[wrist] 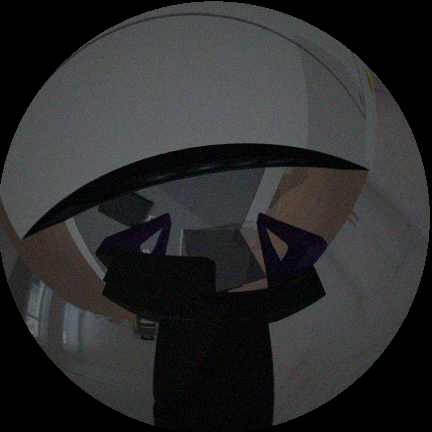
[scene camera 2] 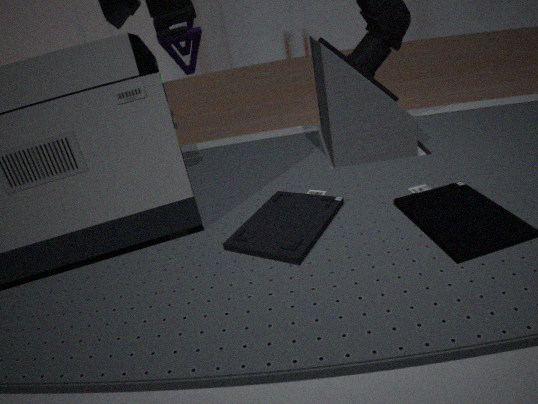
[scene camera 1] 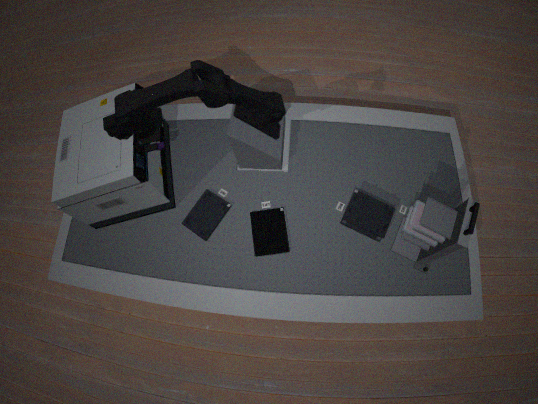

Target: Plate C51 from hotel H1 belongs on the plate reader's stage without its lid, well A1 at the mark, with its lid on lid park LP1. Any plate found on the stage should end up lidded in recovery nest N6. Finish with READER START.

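Frame: origin at the arm's base, x ahead, y left, z up, level; millimetres.
Seen in the pictures: gripper, between the fingertips: point(wrist: 213, 217) point(scene camera 2: 188, 63) point(scene camera 1: 161, 136); arm's base, origin of its link: point(wrist: 218, 276) point(scene camera 2: 356, 71) point(scene camera 1: 257, 120).
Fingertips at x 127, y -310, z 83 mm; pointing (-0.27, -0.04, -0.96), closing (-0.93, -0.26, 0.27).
Pixels of each thing's middle, then the offset from my fingertips to it. "spot": a spot on its surface instead.
- plate reader, middle of its body: point(wrist: 211, 45) point(scene camera 2: 73, 139) point(scene camera 1: 114, 158) 241 mm right, 46 mm ahead, 84 mm down
- dark grey nest N6, middle of its body: point(scene camera 2: 286, 221) point(wrist: 121, 206) point(scene camera 1: 206, 214) 141 mm left, 195 mm ahead, 228 mm down
- black pad, a spot on its surface: point(scene camera 2: 465, 222) point(scene camera 1: 267, 237) spot: 381 mm left, 260 mm ahead, 227 mm down
- dark square nest, middle of its body: point(scene camera 1: 368, 215) 729 mm left, 159 mm ahead, 199 mm down
- black handle-like part, a spot on its surface: point(scene camera 1: 471, 218) spot: 955 mm left, 255 mm ahead, 109 mm up
My gripper point(scene camera 1: 151, 146) point(wrist: 213, 217) is open and empty, high at the control-panel side of the plate reader point(scene camera 1: 95, 145) point(scene camera 2: 85, 135) point(wrist: 200, 95). One purple finger shows in scene camera 2. The reader's stage and its buttons cannot be made out. The dark grey nest N6 point(scene camera 1: 206, 215) point(scene camera 2: 285, 227) point(wrist: 125, 207) lies beside the reader, with no plate on it. A black pad point(scene camera 1: 270, 232) point(scene camera 2: 465, 222), probably LP1, lies to its right. Pale and pinkish plates point(scene camera 1: 416, 227) stand stacked in a grey rack at the far right, probably hotel H1; C51 cannot be identified.
A grey wedge-shaped block point(scene camera 1: 257, 142) point(scene camera 2: 367, 115) point(wrist: 222, 257) stands under the arm's base at the back. Another dark square nest point(scene camera 1: 369, 215) lies left of the rack. A black handle-like part point(scene camera 1: 471, 218) is at the mat's right edge.
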